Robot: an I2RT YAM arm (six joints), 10 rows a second.
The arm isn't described. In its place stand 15 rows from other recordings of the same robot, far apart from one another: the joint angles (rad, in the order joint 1, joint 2, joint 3, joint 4, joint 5, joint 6), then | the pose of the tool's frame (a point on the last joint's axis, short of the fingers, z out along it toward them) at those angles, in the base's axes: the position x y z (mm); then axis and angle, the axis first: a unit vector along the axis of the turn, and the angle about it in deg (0 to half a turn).
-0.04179, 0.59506, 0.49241, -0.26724, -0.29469, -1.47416 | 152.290, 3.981, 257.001, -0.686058, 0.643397, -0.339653, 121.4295
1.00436, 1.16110, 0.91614, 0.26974, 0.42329, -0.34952 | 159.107, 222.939, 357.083, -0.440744, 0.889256, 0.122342, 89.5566
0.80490, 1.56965, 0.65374, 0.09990, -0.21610, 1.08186 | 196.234, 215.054, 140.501, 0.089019, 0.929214, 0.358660, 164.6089
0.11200, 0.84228, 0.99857, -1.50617, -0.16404, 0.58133 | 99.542, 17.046, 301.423, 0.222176, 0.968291, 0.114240, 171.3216
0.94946, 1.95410, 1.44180, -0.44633, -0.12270, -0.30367 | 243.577, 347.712, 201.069, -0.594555, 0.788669, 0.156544, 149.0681
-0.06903, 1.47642, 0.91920, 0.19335, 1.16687, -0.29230 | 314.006, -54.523, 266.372, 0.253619, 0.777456, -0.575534, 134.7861
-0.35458, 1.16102, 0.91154, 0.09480, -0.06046, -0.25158 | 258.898, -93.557, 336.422, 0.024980, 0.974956, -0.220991, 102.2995
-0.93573, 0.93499, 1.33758, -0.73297, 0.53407, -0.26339 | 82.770, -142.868, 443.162, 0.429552, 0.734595, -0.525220, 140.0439
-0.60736, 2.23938, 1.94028, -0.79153, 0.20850, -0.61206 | 394.647, -283.252, 209.285, 0.022685, 0.975161, -0.220334, 164.3671
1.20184, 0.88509, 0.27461, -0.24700, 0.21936, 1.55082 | 64.614, 145.627, 144.311, 0.202204, 0.923742, 0.325291, 160.6914
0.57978, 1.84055, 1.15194, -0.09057, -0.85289, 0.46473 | 309.039, 234.427, 190.138, -0.208871, 0.834921, 0.509195, 166.9257
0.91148, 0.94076, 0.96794, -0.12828, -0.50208, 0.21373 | 116.572, 178.382, 382.833, -0.450637, 0.692939, 0.562816, 126.3779
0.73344, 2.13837, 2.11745, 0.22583, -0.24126, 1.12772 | 376.456, 350.687, 413.061, 0.033993, 0.689980, 0.723030, 132.9537
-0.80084, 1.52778, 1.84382, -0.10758, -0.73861, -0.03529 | 240.667, -213.785, 531.194, -0.062129, 0.989352, -0.131614, 82.0625
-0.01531, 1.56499, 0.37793, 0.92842, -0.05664, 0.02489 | 271.726, -2.145, 144.762, -0.001703, 0.999487, 0.031991, 104.8709
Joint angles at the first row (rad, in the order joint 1, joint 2, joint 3, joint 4, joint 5, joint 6):
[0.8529 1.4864 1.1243 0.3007 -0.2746 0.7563]
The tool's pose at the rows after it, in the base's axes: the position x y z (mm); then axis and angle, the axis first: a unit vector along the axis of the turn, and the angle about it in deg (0 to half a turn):
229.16, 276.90, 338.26, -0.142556, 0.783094, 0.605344, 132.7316
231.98, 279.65, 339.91, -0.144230, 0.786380, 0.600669, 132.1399
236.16, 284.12, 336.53, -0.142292, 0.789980, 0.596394, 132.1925
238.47, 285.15, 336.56, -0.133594, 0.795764, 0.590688, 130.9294
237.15, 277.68, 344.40, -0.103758, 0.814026, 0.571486, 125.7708
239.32, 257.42, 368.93, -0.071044, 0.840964, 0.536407, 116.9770
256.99, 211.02, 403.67, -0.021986, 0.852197, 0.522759, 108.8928
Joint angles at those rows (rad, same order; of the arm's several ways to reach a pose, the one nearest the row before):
[0.8529 1.4986 1.1336 0.2991 -0.2715 0.7471]
[0.8529 1.5125 1.1551 0.2869 -0.2624 0.7348]
[0.8529 1.5370 1.1689 0.2884 -0.2562 0.7332]
[0.8529 1.5447 1.1765 0.2884 -0.2256 0.7287]
[0.8529 1.5142 1.1735 0.2731 -0.1138 0.7057]
[0.8239 1.4559 1.2040 0.2165 0.0208 0.6353]
[0.6911 1.3886 1.2532 0.1734 0.0338 0.6044]

